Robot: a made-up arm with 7 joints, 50 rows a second.
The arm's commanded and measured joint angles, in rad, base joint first. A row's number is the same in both.
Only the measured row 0 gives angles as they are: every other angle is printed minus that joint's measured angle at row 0.
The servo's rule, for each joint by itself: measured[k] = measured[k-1] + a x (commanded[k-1-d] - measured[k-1]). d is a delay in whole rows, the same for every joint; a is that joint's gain. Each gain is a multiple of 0.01, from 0.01 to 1. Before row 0 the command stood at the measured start. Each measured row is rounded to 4 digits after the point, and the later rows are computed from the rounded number. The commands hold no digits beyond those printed.
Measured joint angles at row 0:
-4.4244 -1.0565 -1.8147 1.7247 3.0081 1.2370 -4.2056
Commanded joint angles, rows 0 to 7:
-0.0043 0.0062 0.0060 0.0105 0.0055 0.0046 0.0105
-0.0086 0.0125 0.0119 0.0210 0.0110 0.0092 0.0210
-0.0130 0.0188 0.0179 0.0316 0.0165 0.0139 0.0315
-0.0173 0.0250 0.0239 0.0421 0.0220 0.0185 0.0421
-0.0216 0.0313 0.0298 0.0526 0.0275 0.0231 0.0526
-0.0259 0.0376 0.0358 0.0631 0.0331 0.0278 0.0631
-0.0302 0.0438 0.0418 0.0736 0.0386 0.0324 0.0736
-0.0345 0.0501 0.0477 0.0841 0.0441 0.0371 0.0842
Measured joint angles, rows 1 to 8:
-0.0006 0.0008 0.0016 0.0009 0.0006 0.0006 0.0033
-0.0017 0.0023 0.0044 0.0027 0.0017 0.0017 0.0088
-0.0033 0.0044 0.0080 0.0053 0.0033 0.0033 0.0158
-0.0053 0.0071 0.0123 0.0086 0.0054 0.0053 0.0240
-0.0076 0.0102 0.0170 0.0126 0.0078 0.0076 0.0329
-0.0102 0.0138 0.0221 0.0171 0.0106 0.0102 0.0423
-0.0130 0.0177 0.0274 0.0222 0.0137 0.0131 0.0520
-0.0160 0.0219 0.0329 0.0278 0.0170 0.0162 0.0620
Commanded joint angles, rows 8 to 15:
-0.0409 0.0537 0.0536 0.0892 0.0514 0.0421 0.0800
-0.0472 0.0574 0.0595 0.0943 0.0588 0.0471 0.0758
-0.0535 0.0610 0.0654 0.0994 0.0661 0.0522 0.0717
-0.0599 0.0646 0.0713 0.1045 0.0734 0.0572 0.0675
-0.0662 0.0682 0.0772 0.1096 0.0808 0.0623 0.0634
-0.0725 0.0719 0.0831 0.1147 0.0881 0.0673 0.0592
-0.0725 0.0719 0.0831 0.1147 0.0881 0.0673 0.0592
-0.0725 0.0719 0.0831 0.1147 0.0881 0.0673 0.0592
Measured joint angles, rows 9 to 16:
-0.0195 0.0260 0.0385 0.0333 0.0208 0.0196 0.0676
-0.0234 0.0301 0.0442 0.0388 0.0250 0.0232 0.0701
-0.0276 0.0341 0.0499 0.0443 0.0295 0.0270 0.0706
-0.0321 0.0381 0.0557 0.0497 0.0343 0.0309 0.0696
-0.0369 0.0420 0.0615 0.0551 0.0394 0.0350 0.0677
-0.0419 0.0459 0.0673 0.0605 0.0448 0.0392 0.0651
-0.0462 0.0493 0.0716 0.0654 0.0496 0.0429 0.0633
-0.0499 0.0522 0.0747 0.0698 0.0538 0.0461 0.0620

